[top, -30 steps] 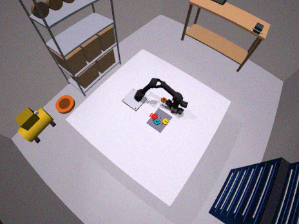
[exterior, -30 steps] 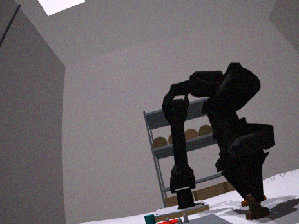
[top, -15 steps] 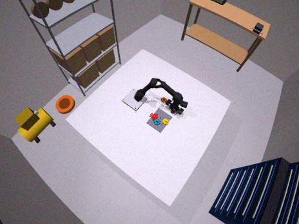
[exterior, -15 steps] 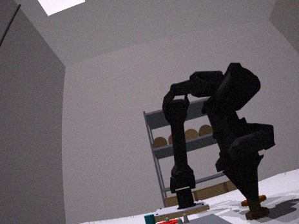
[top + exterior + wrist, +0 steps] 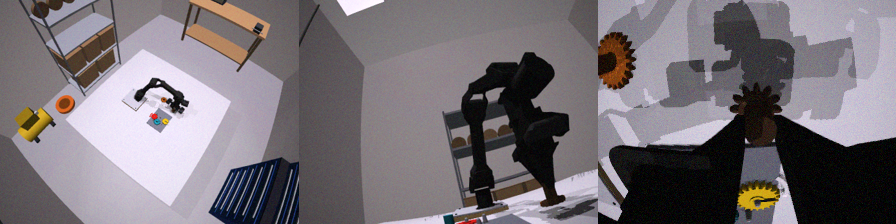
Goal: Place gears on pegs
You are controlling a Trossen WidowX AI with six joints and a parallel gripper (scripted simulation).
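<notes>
Now: the teal gear 200 mm to the right of my gripper tip, 30 mm below it and 30 mm behind it. Round my gripper tip: brown gear 10 mm below; then orange gear 160 mm behind, 30 mm to the left, 30 mm below; then yellow gear 140 mm to the right, 30 mm below, 20 mm ahead.
</notes>
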